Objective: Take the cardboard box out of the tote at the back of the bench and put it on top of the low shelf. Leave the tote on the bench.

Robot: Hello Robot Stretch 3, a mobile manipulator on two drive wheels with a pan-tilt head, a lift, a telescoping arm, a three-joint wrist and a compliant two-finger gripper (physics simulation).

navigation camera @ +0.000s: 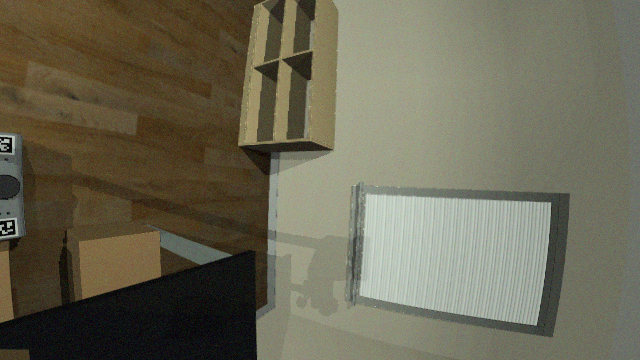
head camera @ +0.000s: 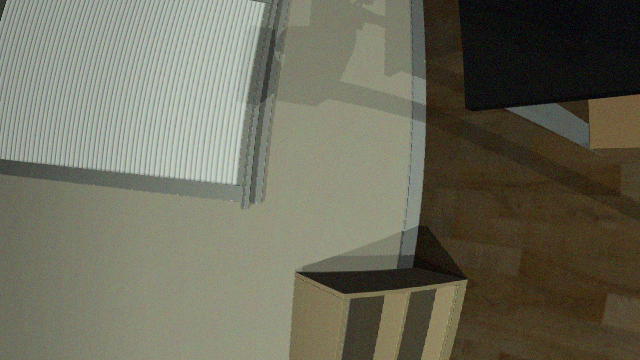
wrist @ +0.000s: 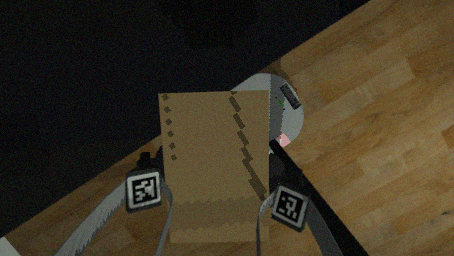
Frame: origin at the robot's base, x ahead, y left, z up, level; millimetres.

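Seen in the pictures: gripper, between the fingertips: (wrist: 221,164); robot's base, origin of its link: (navigation camera: 3,184).
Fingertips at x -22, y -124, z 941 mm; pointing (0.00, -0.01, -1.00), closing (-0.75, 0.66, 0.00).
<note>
Offsets run from my fingertips to a thing's top centre. "spot": to the spot under its first point. Level surfaces: height alone.
The cardboard box @(8 mm back, 12 mm right, 55 mm up) (wrist: 210,130) is between the two fingers of my gripper (wrist: 221,164) in the wrist view, with both fingers against its sides. The gripper is shut on it and holds it beside and partly across the edge of the black bench @(179 mm down) (head camera: 550,50) (navigation camera: 200,310) (wrist: 75,100). The low shelf @(331 mm down) (head camera: 317,320) (navigation camera: 325,75) is a light wooden unit with open compartments, standing against the wall. It shows at the bottom of the head view and at the top of the navigation view, and its top board is bare where visible. The tote does not show in the current views.
A large cardboard box @(spot: 392 mm ahead, 143 mm right, 671 mm down) (head camera: 615,122) (navigation camera: 120,265) stands on the floor beside the bench, and part of another (navigation camera: 4,285) shows at the left edge. My grey base (navigation camera: 11,205) (wrist: 292,117) is near them. A window (head camera: 125,90) (navigation camera: 455,255) is in the wall.
</note>
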